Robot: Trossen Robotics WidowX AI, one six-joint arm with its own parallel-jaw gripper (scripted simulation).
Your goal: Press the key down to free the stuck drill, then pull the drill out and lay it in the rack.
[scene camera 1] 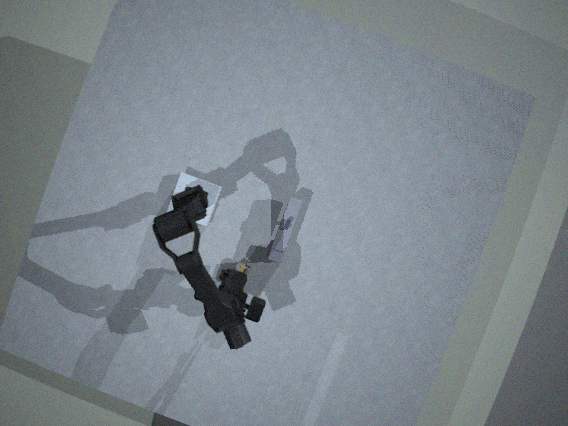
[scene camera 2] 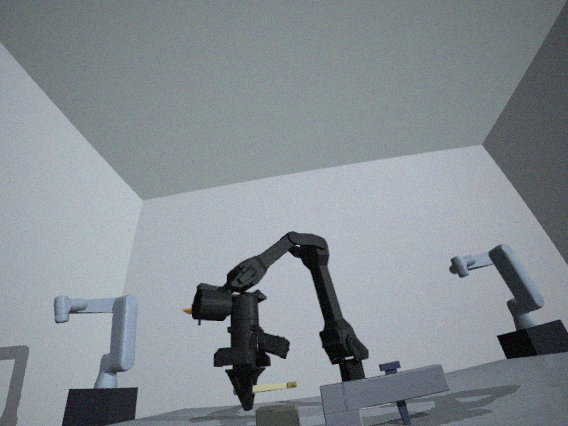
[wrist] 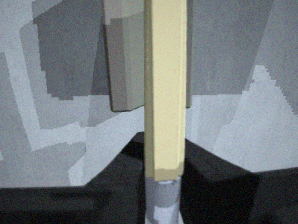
Observation:
My gripper holds a drill.
My gripper also shows in scene camera 1 and in the wrist view.

